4 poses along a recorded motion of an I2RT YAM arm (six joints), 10 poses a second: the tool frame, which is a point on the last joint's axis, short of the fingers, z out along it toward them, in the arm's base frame.
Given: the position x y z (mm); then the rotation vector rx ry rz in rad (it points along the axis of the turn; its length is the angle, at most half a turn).
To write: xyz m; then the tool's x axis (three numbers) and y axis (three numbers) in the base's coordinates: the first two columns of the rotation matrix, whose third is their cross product. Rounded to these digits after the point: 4 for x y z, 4 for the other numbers.
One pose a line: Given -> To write
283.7 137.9 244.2 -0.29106 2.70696 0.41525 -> 0.2837 0.1379 0.2442 -0.9043 -0.1431 -0.4021 -0.2570 0.9347 0.2455
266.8 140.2 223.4 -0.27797 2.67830 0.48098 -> 0.2668 0.1402 0.2234 -0.8988 -0.1214 -0.4212 -0.2604 0.9209 0.2902
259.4 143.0 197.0 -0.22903 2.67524 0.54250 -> 0.2594 0.1430 0.1970 -0.9067 -0.0792 -0.4142 -0.2343 0.9113 0.3386
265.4 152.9 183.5 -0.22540 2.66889 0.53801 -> 0.2654 0.1529 0.1835 -0.9042 -0.0761 -0.4203 -0.2330 0.9126 0.3360
